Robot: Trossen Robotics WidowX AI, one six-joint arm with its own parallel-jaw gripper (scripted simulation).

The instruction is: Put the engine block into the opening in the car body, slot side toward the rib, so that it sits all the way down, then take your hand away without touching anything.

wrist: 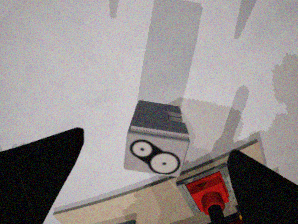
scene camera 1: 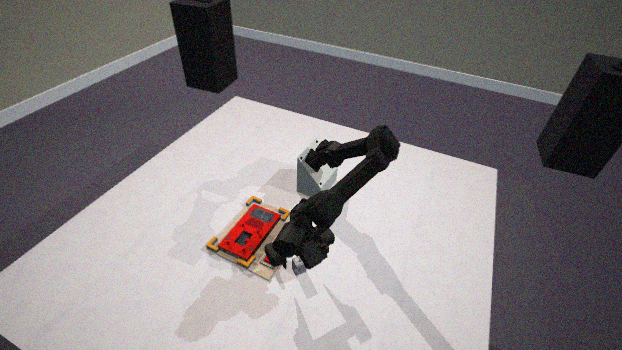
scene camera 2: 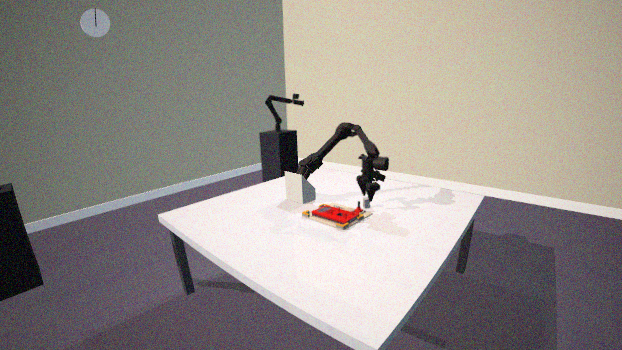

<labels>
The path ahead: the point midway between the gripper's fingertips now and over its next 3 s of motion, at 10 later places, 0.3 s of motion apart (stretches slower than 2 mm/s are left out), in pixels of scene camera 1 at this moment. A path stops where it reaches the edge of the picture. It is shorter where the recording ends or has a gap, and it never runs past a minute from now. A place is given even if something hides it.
My gripper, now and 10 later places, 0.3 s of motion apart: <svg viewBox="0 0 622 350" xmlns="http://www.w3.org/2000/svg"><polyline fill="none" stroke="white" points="299,261 299,264 299,267 299,267 299,266 297,262 296,257 296,251 297,244 298,240 297,241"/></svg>
</labels>
